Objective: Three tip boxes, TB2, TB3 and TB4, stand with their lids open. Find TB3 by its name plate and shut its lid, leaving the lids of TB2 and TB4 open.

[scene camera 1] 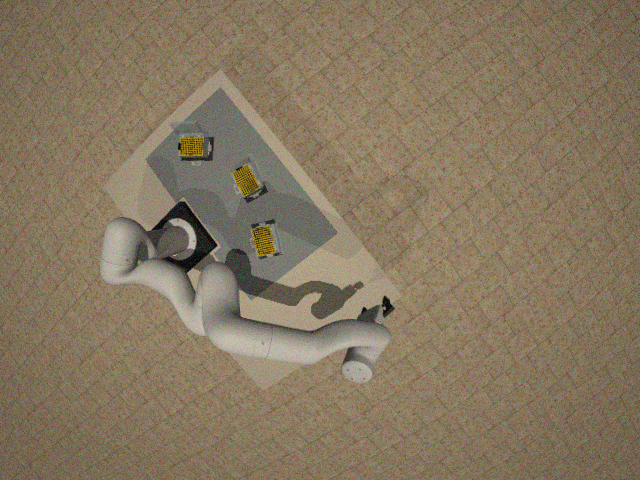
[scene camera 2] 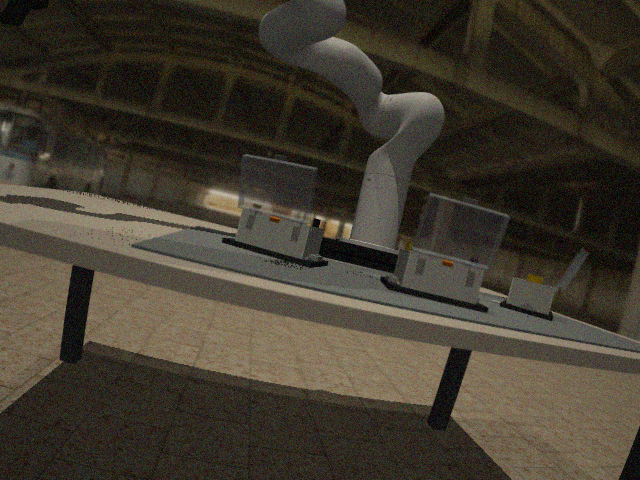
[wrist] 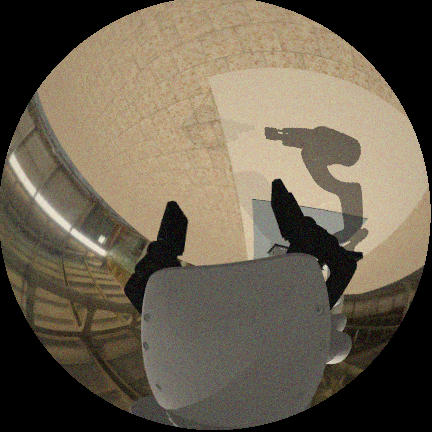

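Note:
Three pale tip boxes with yellow tip grids stand on the grey mat. In scene camera 1 these are an upper-left box [scene camera 1: 192, 147] [scene camera 2: 529, 296], a middle box [scene camera 1: 246, 180] [scene camera 2: 442, 276] and a lower box [scene camera 1: 264, 240] [scene camera 2: 273, 233]. Their clear lids [scene camera 2: 572, 268] [scene camera 2: 462, 227] [scene camera 2: 278, 183] all stand open. The name plates are too small to read, so I cannot tell which box is TB3. My gripper [scene camera 1: 386, 305] [wrist: 224, 200] is open and empty, high near the table's right corner in scene camera 1, well away from the boxes.
The pale table [scene camera 1: 310, 320] [scene camera 2: 361, 319] carries the grey mat [scene camera 1: 222, 116] [scene camera 2: 191, 248]. The arm's black base plate [scene camera 1: 201, 246] [scene camera 2: 359, 254] stands beside the mat. The arm [scene camera 1: 263, 338] [scene camera 2: 382, 180] stretches along the lower side of the table in scene camera 1.

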